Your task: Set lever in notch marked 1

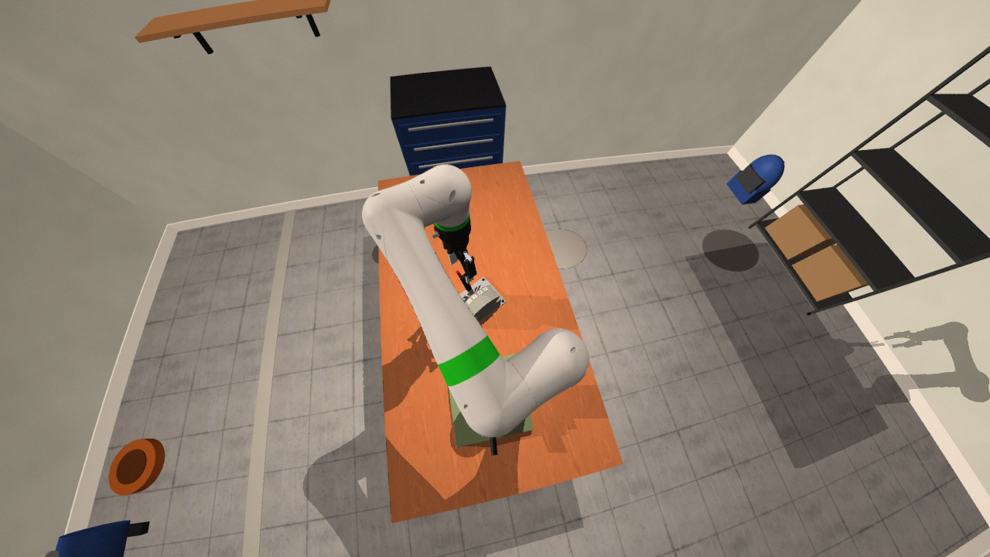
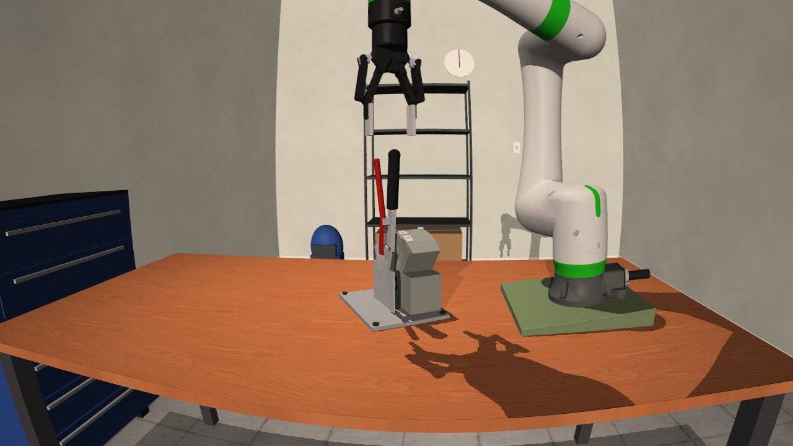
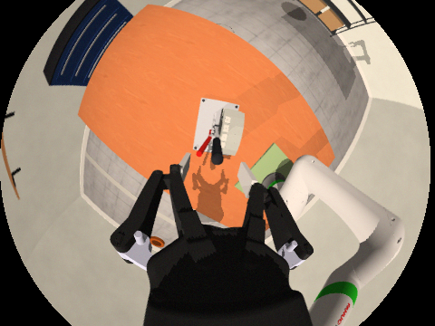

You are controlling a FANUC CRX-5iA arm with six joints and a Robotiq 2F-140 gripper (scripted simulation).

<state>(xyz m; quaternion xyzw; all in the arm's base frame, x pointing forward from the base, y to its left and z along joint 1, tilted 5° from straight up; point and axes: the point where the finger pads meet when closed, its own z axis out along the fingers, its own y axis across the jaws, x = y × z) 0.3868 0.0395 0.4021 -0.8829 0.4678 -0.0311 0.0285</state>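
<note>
Right now my hand is 200 mm above the red bar and 20 mm short of it.
</note>
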